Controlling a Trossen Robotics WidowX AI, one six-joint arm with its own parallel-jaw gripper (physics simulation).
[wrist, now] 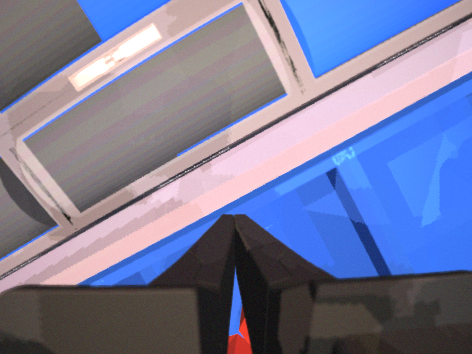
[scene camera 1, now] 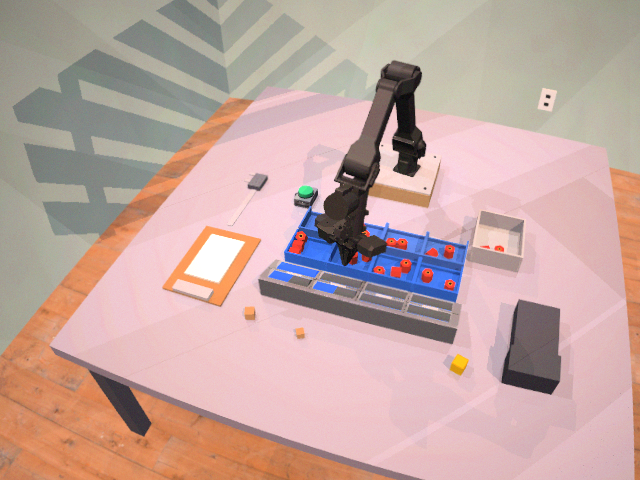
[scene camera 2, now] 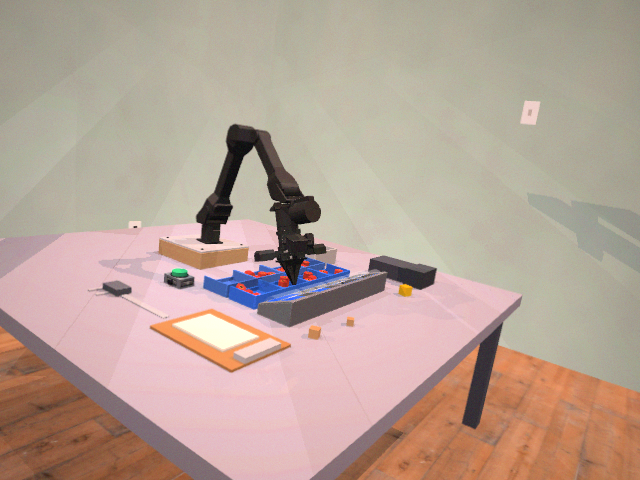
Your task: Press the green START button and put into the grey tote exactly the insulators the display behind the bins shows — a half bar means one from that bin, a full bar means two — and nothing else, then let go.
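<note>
My gripper [scene camera 1: 345, 262] [scene camera 2: 294, 282] [wrist: 233, 225] is shut and empty, fingertips together over the second front bin from the left in scene camera 1. Red insulators [scene camera 1: 366, 256] [wrist: 239, 346] lie by the fingers, partly hidden. The blue bins [scene camera 1: 316, 251] [scene camera 2: 241, 298] hold more red insulators [scene camera 1: 405, 266] [scene camera 2: 309, 276]. The grey tote [scene camera 1: 497, 258] [scene camera 2: 330, 254] holds two visible red pieces [scene camera 1: 498, 249]. The display [scene camera 1: 356, 308] [scene camera 2: 338, 303] [wrist: 125, 195] shows one full and one half blue bar at far left, a half bar in the second column, others grey. The green START button [scene camera 1: 306, 191] [scene camera 2: 179, 272] stands behind the bins' left end.
A black block [scene camera 1: 532, 346] [scene camera 2: 402, 270] and yellow cube [scene camera 1: 459, 364] [scene camera 2: 405, 290] stand right of the display. Two small orange cubes [scene camera 1: 249, 313] [scene camera 1: 299, 333] lie in front. An orange clipboard [scene camera 1: 175, 271] [scene camera 2: 170, 330] and a dark grey plug-like object [scene camera 1: 257, 181] [scene camera 2: 116, 287] lie left.
</note>
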